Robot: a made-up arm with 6 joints.
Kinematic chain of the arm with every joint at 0, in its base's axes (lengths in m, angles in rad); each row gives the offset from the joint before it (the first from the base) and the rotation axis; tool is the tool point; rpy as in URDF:
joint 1: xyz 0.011 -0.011 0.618 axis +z
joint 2: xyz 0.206 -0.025 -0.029 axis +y
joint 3: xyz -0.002 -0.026 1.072 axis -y
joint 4: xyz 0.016 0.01 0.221 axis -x
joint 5: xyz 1 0.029 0.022 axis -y
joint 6: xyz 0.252 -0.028 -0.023 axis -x
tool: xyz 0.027 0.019 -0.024 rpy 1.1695 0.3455 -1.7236
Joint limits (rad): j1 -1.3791..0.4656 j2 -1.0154..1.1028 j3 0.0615..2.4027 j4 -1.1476..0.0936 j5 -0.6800..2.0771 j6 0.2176..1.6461
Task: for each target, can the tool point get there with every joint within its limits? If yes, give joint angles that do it. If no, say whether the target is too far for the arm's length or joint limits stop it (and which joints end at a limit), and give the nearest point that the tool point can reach.
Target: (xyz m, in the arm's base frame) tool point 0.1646 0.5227 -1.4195
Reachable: no: joint limits stop it (at a limit: joint 1, joint 2, joint 3, joint 4) | nearest point -0.2779 1.4427 0.3936 | short by 2.081 m
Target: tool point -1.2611 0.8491 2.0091
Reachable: yes | joints -0.6555 -0.4847 2.0734 -0.7667 0.4080 0.4302
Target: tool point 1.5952 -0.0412 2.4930
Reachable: yes | joints 0.0039 0.4349 1.0622 -0.4832 0.0662 0.7537
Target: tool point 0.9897 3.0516 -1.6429
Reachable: no: too far | nearest point -0.3254 1.6969 0.3882 | short by 2.773 m
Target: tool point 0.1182 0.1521 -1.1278
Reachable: no: joint limits stop it (at a limit: joint 1, joint 2, joint 3, joint 5) | nearest point 1.6235 0.7671 0.0526 | short by 2.009 m
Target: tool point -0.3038 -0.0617 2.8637
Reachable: yes | joints 0.0541 -0.4639 0.9701 -0.2807 0.1022 0.4692
